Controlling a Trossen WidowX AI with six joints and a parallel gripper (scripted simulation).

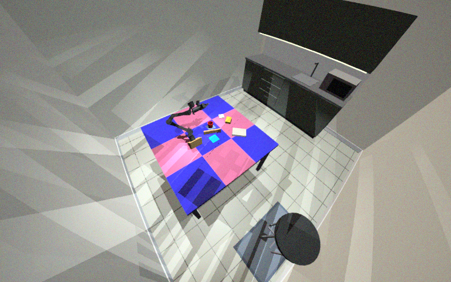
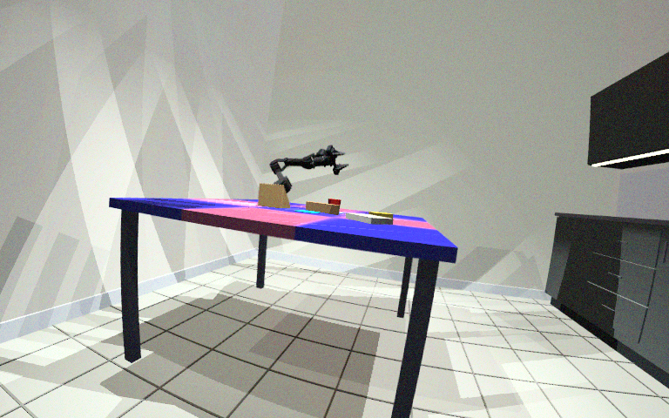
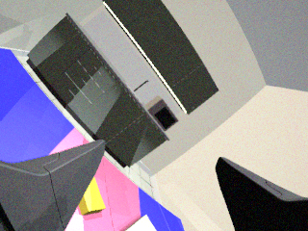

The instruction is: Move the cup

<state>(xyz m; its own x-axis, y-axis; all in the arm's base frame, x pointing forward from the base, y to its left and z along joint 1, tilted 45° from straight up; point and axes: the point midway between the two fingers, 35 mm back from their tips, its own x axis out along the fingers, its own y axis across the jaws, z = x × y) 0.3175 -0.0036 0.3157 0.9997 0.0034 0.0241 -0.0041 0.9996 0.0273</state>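
The red cup lies 20 mm behind my gripper tip, 80 mm to the right of it and 280 mm below it. Round my gripper tip: long wooden bar: 50 mm behind, 180 mm to the right, 300 mm below; then pale blue pad: 20 mm behind, 80 mm to the right, 320 mm below; then yellow block: 260 mm ahead, 90 mm to the right, 300 mm below.
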